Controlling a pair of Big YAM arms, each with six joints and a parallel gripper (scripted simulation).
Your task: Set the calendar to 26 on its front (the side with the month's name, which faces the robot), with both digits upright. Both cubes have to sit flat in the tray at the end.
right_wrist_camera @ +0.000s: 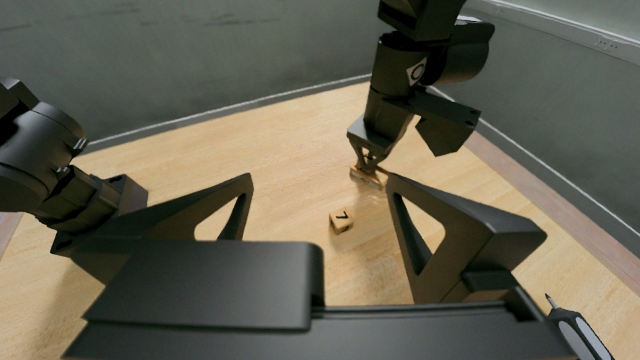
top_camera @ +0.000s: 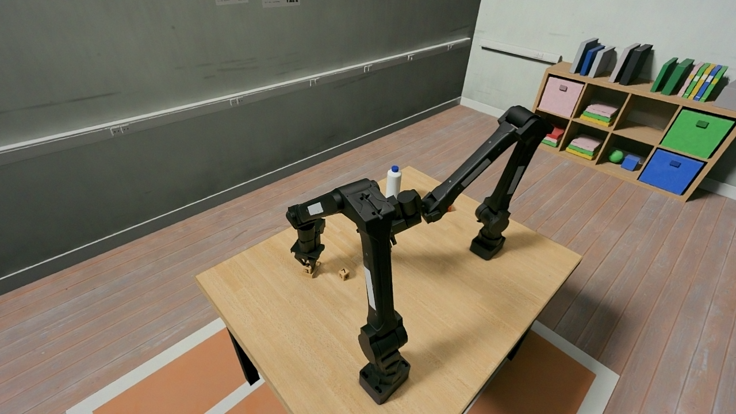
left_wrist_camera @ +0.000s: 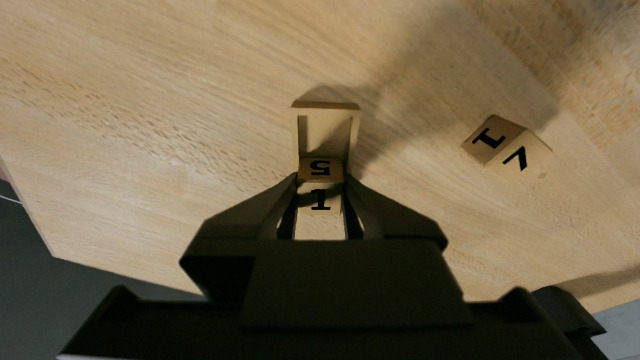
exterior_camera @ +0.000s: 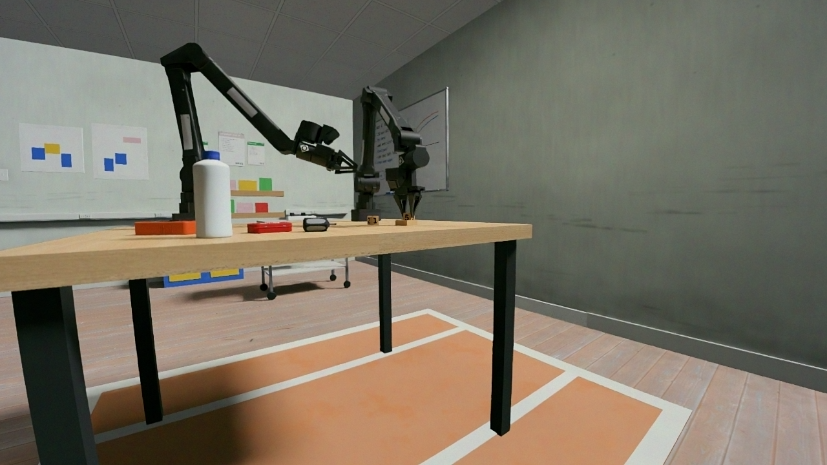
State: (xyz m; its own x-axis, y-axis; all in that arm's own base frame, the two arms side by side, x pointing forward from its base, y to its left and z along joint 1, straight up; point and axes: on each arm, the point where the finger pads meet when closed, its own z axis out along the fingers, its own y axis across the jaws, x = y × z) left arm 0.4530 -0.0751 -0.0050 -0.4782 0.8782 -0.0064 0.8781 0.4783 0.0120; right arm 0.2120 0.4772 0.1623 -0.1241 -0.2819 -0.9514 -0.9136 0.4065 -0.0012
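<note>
The wooden tray is 2 cm below my left hand and 1 cm to the right of it. The rest, counted from my left hand: black device: 34 cm to the right, 5 cm ahead, 2 cm below; white bottle: 56 cm to the right, 5 cm above, 4 cm ahead.
</note>
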